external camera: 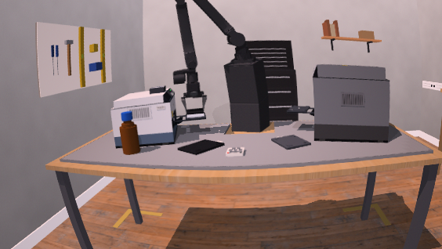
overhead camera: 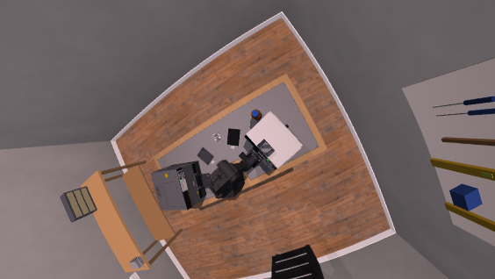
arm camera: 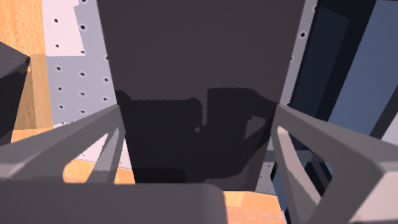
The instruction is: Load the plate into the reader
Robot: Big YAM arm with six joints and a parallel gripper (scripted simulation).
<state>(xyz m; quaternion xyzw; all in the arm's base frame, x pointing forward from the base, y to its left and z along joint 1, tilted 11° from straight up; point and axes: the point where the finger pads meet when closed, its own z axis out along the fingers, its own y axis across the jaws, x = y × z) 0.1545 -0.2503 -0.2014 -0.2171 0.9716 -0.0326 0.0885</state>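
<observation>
Now: hand 20 mm above the multi-well plate. Round my hand: brown capped bottle (370 mm ahead, 170 mm to the right); then lid (right at my hand); then flat black pad (250 mm ahead, 120 mm to the left, 110 mm below).
</observation>
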